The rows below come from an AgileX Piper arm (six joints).
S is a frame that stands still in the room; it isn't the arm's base.
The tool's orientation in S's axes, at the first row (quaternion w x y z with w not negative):
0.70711 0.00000 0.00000 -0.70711
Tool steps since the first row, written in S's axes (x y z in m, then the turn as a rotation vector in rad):
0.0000 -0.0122 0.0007 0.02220 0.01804 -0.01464
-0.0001 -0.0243 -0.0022 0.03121 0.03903 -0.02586
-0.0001 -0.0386 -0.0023 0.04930 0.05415 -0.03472
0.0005 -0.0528 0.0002 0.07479 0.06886 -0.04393
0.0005 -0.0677 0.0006 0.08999 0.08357 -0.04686
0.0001 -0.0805 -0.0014 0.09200 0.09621 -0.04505
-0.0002 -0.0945 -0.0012 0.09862 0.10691 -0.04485
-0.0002 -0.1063 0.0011 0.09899 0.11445 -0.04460
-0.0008 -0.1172 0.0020 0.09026 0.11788 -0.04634
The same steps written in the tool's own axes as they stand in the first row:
0.0122 0.0000 0.0007 -0.01804 0.02220 -0.01464
0.0243 -0.0001 -0.0022 -0.03903 0.03121 -0.02586
0.0386 -0.0001 -0.0023 -0.05415 0.04930 -0.03472
0.0528 0.0005 0.0002 -0.06886 0.07479 -0.04393
0.0677 0.0005 0.0006 -0.08357 0.08999 -0.04686
0.0805 0.0001 -0.0014 -0.09621 0.09200 -0.04505
0.0945 -0.0002 -0.0012 -0.10691 0.09862 -0.04485
0.1063 -0.0002 0.0011 -0.11445 0.09899 -0.04460
0.1172 -0.0008 0.0020 -0.11788 0.09026 -0.04634

